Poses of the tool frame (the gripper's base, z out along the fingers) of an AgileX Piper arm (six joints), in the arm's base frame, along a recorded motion.
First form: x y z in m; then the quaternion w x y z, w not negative.
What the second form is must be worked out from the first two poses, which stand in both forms.
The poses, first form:
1: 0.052, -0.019, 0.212, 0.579, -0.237, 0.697, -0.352
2: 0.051, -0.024, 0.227, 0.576, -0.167, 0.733, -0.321
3: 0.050, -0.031, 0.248, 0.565, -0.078, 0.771, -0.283
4: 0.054, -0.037, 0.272, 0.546, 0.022, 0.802, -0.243
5: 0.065, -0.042, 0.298, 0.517, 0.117, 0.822, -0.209
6: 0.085, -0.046, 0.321, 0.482, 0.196, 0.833, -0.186
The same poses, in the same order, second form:
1: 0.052, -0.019, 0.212, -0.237, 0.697, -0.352, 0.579
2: 0.051, -0.024, 0.227, -0.167, 0.733, -0.321, 0.576
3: 0.050, -0.031, 0.248, -0.078, 0.771, -0.283, 0.565
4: 0.054, -0.037, 0.272, 0.022, 0.802, -0.243, 0.546
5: 0.065, -0.042, 0.298, 0.117, 0.822, -0.209, 0.517
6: 0.085, -0.046, 0.321, 0.196, 0.833, -0.186, 0.482
